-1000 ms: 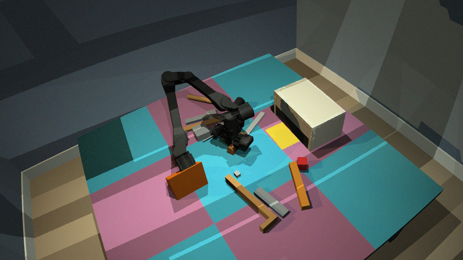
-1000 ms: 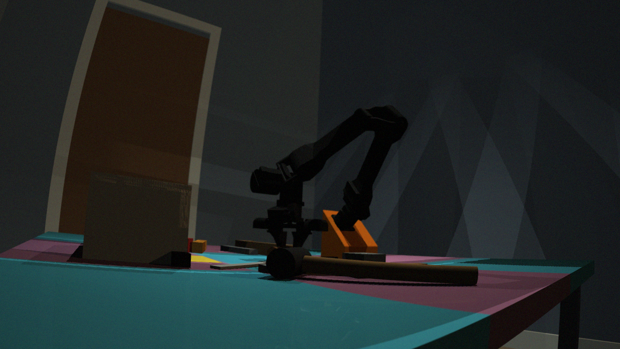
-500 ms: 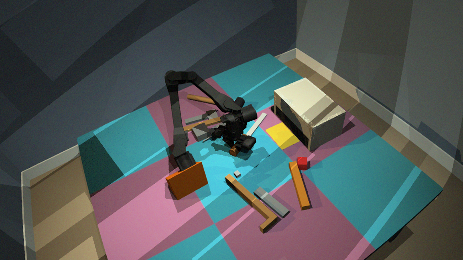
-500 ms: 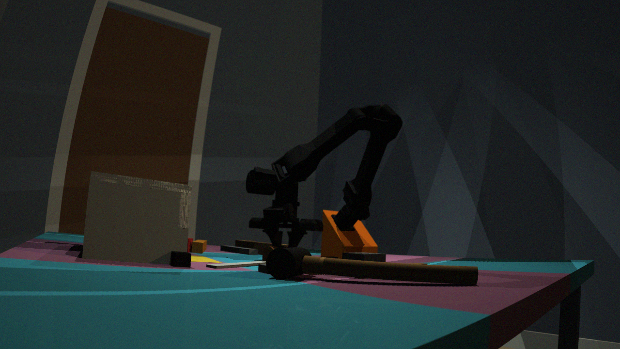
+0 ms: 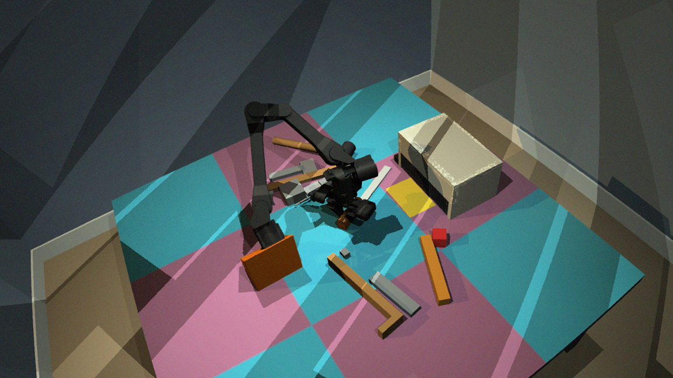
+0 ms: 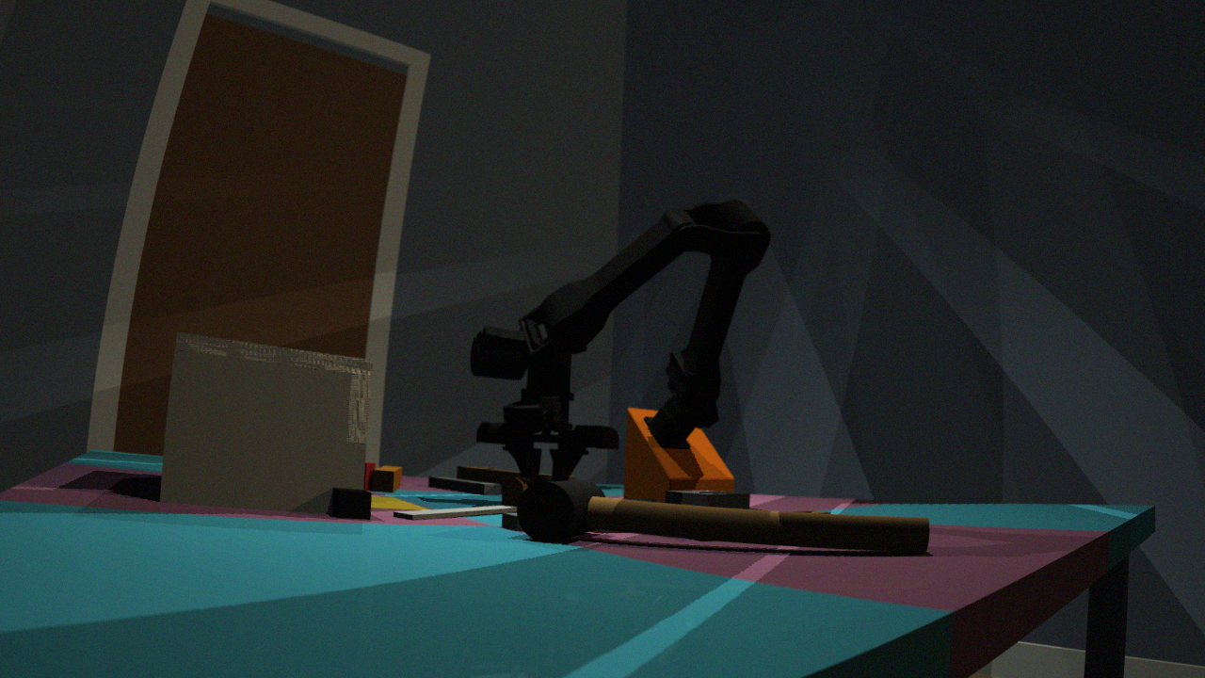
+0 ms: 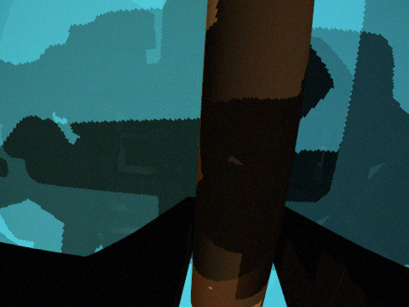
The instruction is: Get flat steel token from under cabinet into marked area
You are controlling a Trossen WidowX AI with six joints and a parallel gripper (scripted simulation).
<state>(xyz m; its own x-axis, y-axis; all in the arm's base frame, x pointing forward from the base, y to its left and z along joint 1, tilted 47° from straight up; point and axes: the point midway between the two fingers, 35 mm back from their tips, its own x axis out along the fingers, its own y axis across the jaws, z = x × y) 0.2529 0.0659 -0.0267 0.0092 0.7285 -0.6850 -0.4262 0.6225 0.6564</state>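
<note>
Now: gripper tip 10 cm to the left of the small grey cube and 7 cm past it. The rest, counted from my gripper tip: screwdriver: 16 cm to the left, 3 cm behind; then long wooden stick: 26 cm to the left, 4 cm behind; then grey block: 21 cm to the left, 8 cm behind, 1 cm above.
</note>
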